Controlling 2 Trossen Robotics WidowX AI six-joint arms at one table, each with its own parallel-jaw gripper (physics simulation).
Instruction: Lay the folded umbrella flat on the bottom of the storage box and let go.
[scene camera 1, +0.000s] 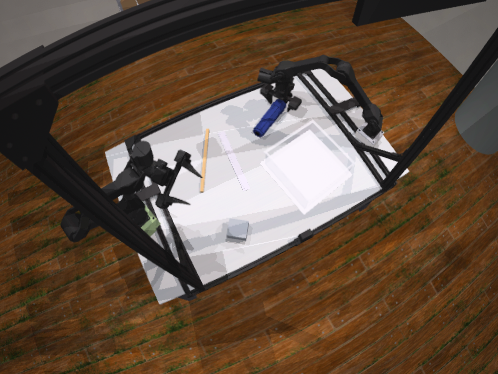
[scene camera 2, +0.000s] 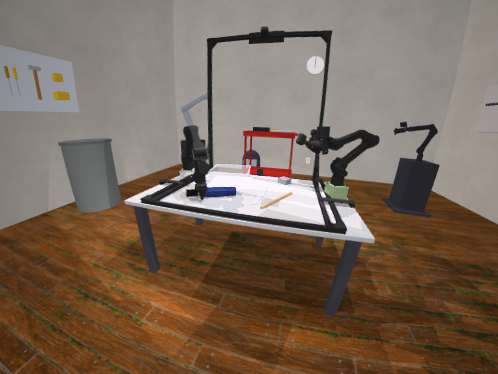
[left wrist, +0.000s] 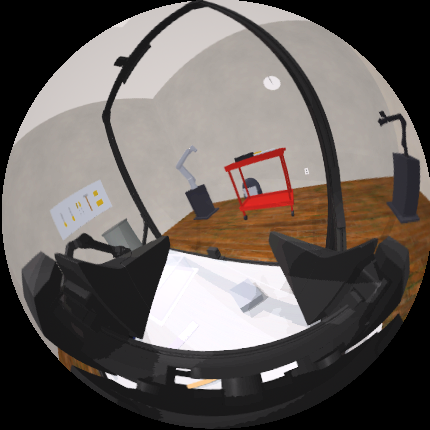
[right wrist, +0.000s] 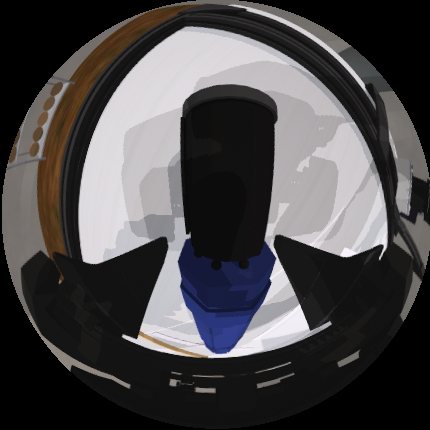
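The folded umbrella (scene camera 1: 270, 118) (scene camera 2: 221, 191) (right wrist: 225, 295), blue with a black handle, lies on the table beside the storage box, outside it. The storage box (scene camera 1: 307, 167) (scene camera 2: 232, 165) is white with clear walls and stands open at the right of scene camera 1; part of it shows in the left wrist view. My right gripper (scene camera 1: 281, 100) (scene camera 2: 201, 195) (right wrist: 221, 241) is open, pointing down over the handle end of the umbrella, with one finger to each side; whether they touch it is unclear. My left gripper (scene camera 1: 195, 190) (left wrist: 219, 239) is open and empty, far from the umbrella.
An orange stick (scene camera 1: 204, 160) (scene camera 2: 276, 200) and a pale strip (scene camera 1: 233, 161) lie between my left gripper and the box. A grey block (scene camera 1: 238, 230) (scene camera 2: 284, 180) (left wrist: 245, 292) lies near the table edge. A green block (scene camera 2: 336, 190) is at my left arm's base. Black rails border the table.
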